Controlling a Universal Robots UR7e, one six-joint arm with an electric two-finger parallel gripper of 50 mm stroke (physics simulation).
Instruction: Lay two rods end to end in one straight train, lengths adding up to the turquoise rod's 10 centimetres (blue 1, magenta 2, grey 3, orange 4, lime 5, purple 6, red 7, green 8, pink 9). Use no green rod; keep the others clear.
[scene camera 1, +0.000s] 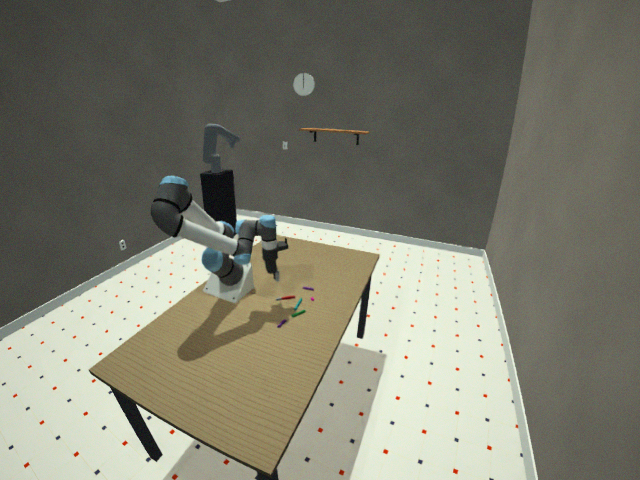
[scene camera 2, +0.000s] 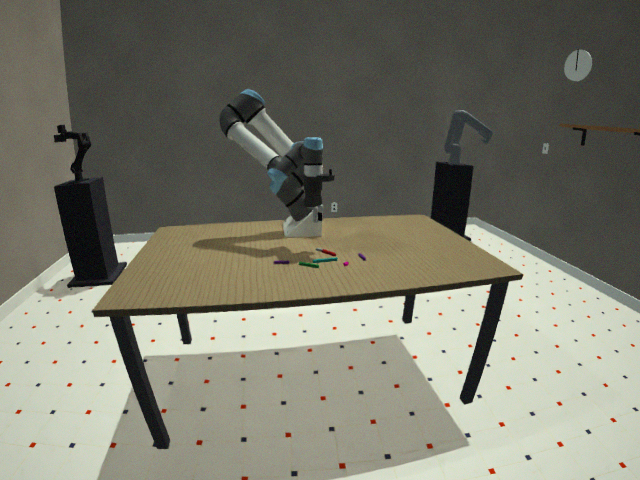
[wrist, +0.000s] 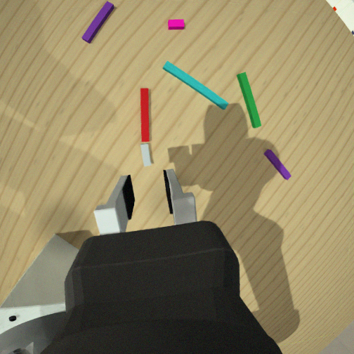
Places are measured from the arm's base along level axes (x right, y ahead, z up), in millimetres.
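Pixels of known places: gripper, between the fingertips: (scene camera 1: 276, 279) (scene camera 2: 317, 221); arm's base, origin of its link: (scene camera 1: 231, 272) (scene camera 2: 306, 210).
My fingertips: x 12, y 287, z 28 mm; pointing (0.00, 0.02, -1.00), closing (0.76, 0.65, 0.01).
For each thing: its middle in the pictures, then the offset to it from my fingertips.
- red rod, middle of its body: (scene camera 2: 328, 252) (scene camera 1: 288, 297) dy +47, dx -37, dz -127 mm
- short grey rod, middle of its body: (scene camera 2: 319, 249) (scene camera 1: 278, 299) dy +3, dx -7, dz -127 mm
- turquoise rod, middle of its body: (scene camera 2: 325, 260) (scene camera 1: 298, 304) dy +119, dx -2, dz -127 mm
- green rod, middle of its body: (scene camera 2: 308, 264) (scene camera 1: 298, 313) dy +149, dx +72, dz -127 mm
- magenta rod, middle of its body: (scene camera 2: 346, 263) (scene camera 1: 312, 298) dy +173, dx -72, dz -127 mm
The red rod (scene camera 1: 288, 297) (scene camera 2: 328, 252) (wrist: 145, 115) lies flat on the table. The short grey rod (scene camera 1: 279, 299) (scene camera 2: 319, 250) (wrist: 145, 155) lies off its near end in the wrist view, turned slightly from the red rod's line, with what looks like a very narrow gap between their ends. My gripper (scene camera 1: 277, 279) (wrist: 148, 185) is part open and empty, above the table and on the arm's side of the grey rod. The turquoise rod (scene camera 1: 298, 303) (scene camera 2: 325, 260) (wrist: 195, 85) lies slanted to the right of the red rod in the wrist view, apart from it.
The green rod (scene camera 1: 298, 313) (scene camera 2: 308, 264) (wrist: 249, 100) lies right of the turquoise rod in the wrist view. One purple rod (scene camera 1: 282, 323) (scene camera 2: 281, 262) (wrist: 277, 164) lies at the right; another purple rod (scene camera 1: 308, 288) (scene camera 2: 361, 256) (wrist: 98, 22) and a magenta rod (scene camera 1: 312, 299) (scene camera 2: 345, 264) (wrist: 176, 24) lie at the top.
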